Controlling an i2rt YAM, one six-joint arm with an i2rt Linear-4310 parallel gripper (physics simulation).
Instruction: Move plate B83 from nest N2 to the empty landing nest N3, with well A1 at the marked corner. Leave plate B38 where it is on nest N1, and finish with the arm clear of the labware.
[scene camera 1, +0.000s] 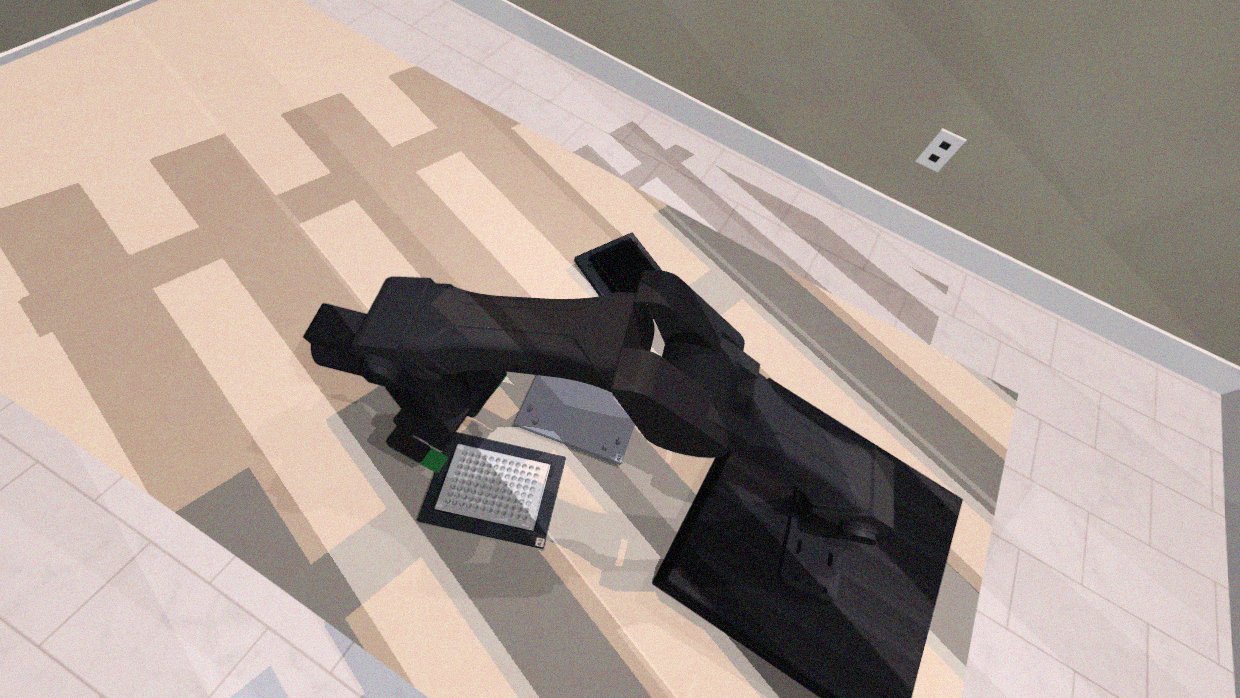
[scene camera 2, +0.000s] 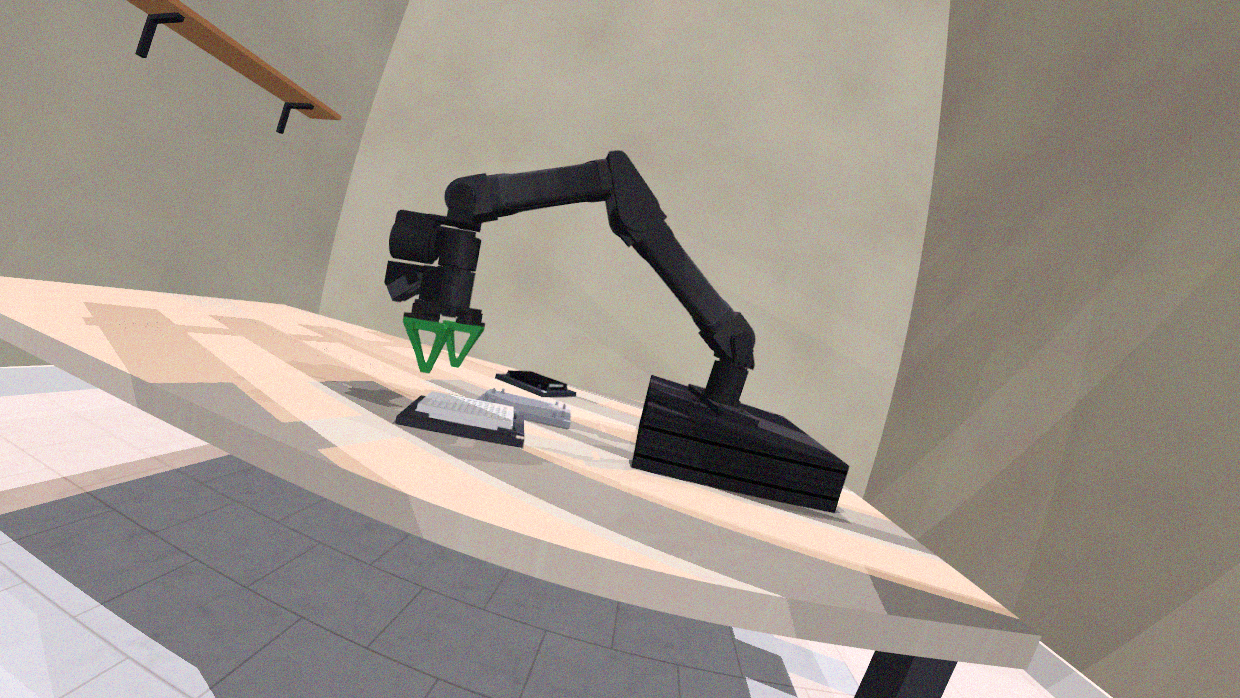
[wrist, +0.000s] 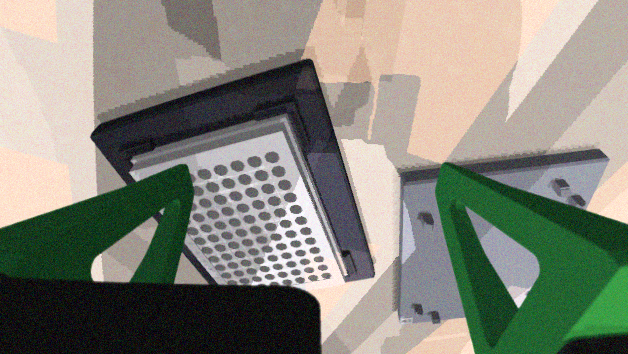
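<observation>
A white 96-well plate (scene camera 1: 492, 487) (scene camera 2: 464, 409) (wrist: 250, 220) sits flat in a dark nest (scene camera 1: 550, 495) (scene camera 2: 459, 430) (wrist: 330, 200); its code is not readable. A grey nest (scene camera 1: 581, 416) (scene camera 2: 546, 413) (wrist: 430, 270) with small posts stands empty beside it, with a small corner label (scene camera 1: 617, 457) (wrist: 406, 320). A black plate (scene camera 1: 617, 264) (scene camera 2: 537, 379) lies in another dark nest beyond, partly behind the arm in scene camera 1. My gripper (scene camera 2: 440, 368) (wrist: 314, 177) is open and empty above the table. In the wrist view its left finger overlaps the white plate and its right finger the grey nest.
The arm's black base block (scene camera 1: 806, 589) (scene camera 2: 737, 450) stands on the table (scene camera 2: 572, 520), right of the nests in both scene views. The upper arm spans above the grey nest in scene camera 1. A wooden shelf (scene camera 2: 242, 60) is on the wall.
</observation>
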